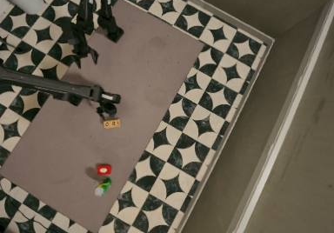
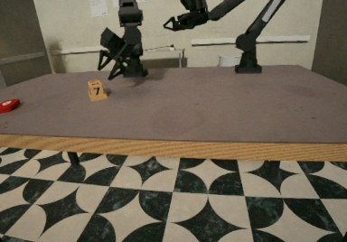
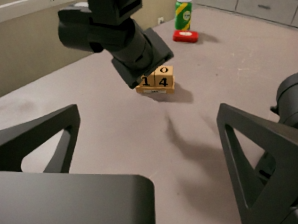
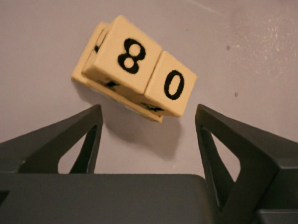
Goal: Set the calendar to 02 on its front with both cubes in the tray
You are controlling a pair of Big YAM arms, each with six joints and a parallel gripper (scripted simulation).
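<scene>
Now: the cube 5 cm to the right of my right hand and 5 cm below it. Round my right hand: wooden tray (7 cm below, 4 cm to the right, 2 cm ahead); then red block (34 cm to the right, 12 cm ahead, 7 cm below); then white bottle (42 cm to the right, 19 cm ahead, 2 cm below).
</scene>
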